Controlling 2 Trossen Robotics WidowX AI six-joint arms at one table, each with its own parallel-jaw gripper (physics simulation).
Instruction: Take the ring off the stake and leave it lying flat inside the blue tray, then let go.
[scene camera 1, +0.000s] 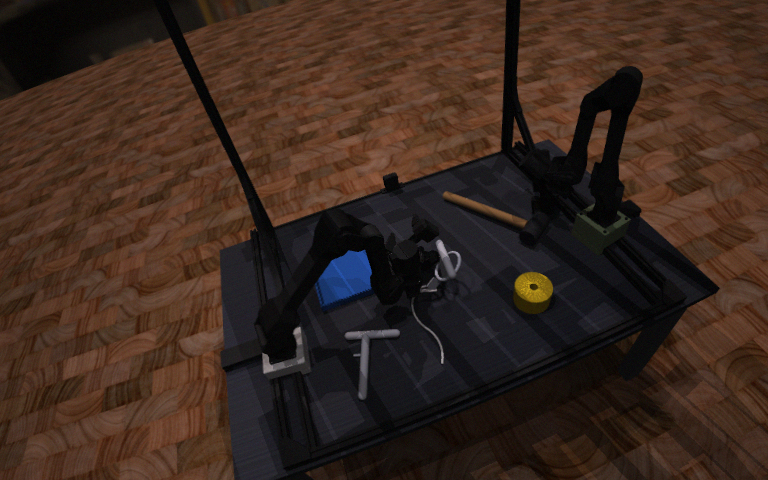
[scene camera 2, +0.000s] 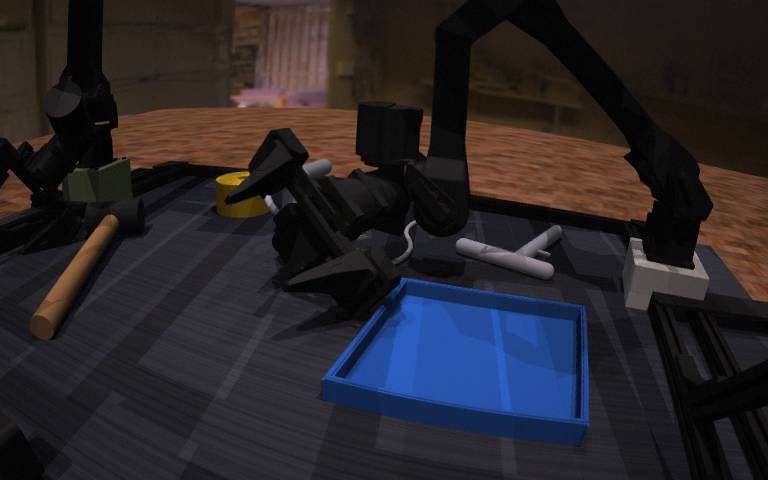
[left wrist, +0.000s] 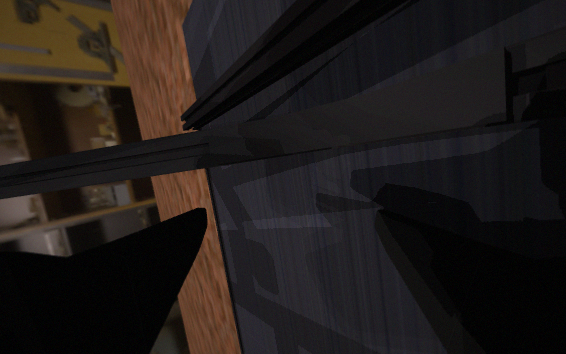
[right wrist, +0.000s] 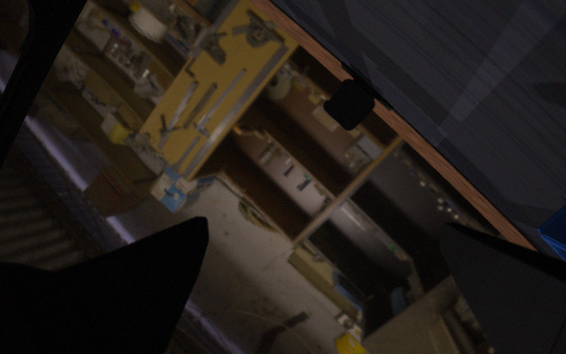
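Seen in the pictures: left gripper, fingertip midpoint: (scene camera 1: 531, 182) (scene camera 2: 0, 234) (left wrist: 292, 217); right gripper, fingertip midpoint: (scene camera 1: 403, 223) (scene camera 2: 253, 241) (right wrist: 324, 231); left arm's base, origin of the base link: (scene camera 1: 603, 216) (scene camera 2: 95, 163); right arm's base, origin of the base link: (scene camera 1: 282, 349) (scene camera 2: 668, 256).
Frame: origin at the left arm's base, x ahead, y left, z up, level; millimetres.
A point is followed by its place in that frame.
A white stake (scene camera 1: 445, 259) {x 438, y -100, z 28 mm} stands tilted near the table's middle, and its top shows in scene camera 2 (scene camera 2: 317, 168) {x 449, y -88, z 23 mm}. A thin white ring (scene camera 1: 458, 260) {x 411, y -86, z 19 mm} hangs around it, and a bit of the ring shows in scene camera 2 (scene camera 2: 271, 205) {x 412, y -143, z -8 mm}. The blue tray (scene camera 1: 344, 281) {x 664, y -267, z -74 mm} (scene camera 2: 449, 414) {x 624, y -386, z -67 mm} lies empty to the left of the stake. My right gripper (scene camera 1: 431, 259) (scene camera 2: 257, 243) {x 452, y -290, z 6 mm} (right wrist: 324, 231) {x 452, y -290, z 6 mm} is open and turned on its side, right beside the stake, with one finger high and one low. My left gripper (scene camera 1: 544, 181) {x 17, y -257, z -42 mm} (left wrist: 292, 217) {x 17, y -257, z -42 mm} is open and empty at the far right corner.
A wooden-handled hammer (scene camera 1: 492, 211) {x 192, y -229, z -47 mm} lies at the back right. A yellow disc (scene camera 1: 533, 291) {x 298, y 63, z -29 mm} (scene camera 2: 234, 202) sits to the right of the stake. A white T-shaped piece (scene camera 1: 365, 352) {x 709, y -33, z -60 mm} (scene camera 2: 506, 257) {x 675, y -83, z -64 mm} and a thin white cord (scene camera 1: 430, 329) {x 547, y -8, z -74 mm} lie at the front.
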